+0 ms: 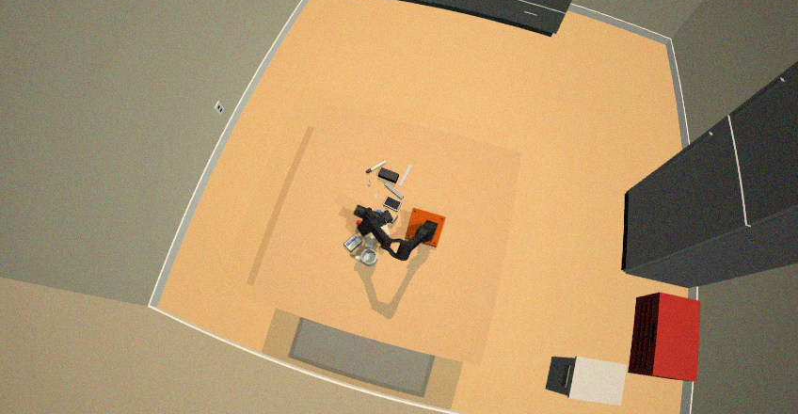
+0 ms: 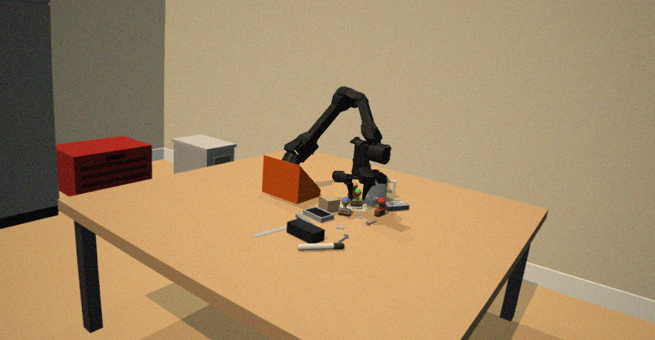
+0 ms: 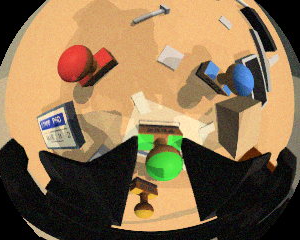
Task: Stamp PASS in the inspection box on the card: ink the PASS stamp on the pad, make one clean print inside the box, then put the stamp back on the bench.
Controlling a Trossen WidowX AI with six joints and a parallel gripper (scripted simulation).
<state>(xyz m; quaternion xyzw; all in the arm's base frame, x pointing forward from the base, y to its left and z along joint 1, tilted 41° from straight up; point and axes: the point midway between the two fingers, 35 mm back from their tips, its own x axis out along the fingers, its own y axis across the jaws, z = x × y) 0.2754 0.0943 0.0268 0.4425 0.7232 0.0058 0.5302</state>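
My gripper tip is 2 cm past the card and 3 cm above it. Also, from my gripper tip: blue-knobbed stamp (1 cm ahead, 9 cm to the right, 1 cm below); then green-knobbed stamp (right at my gripper tip); then red-knobbed stamp (9 cm ahead, 1 cm to the left, 1 cm below).
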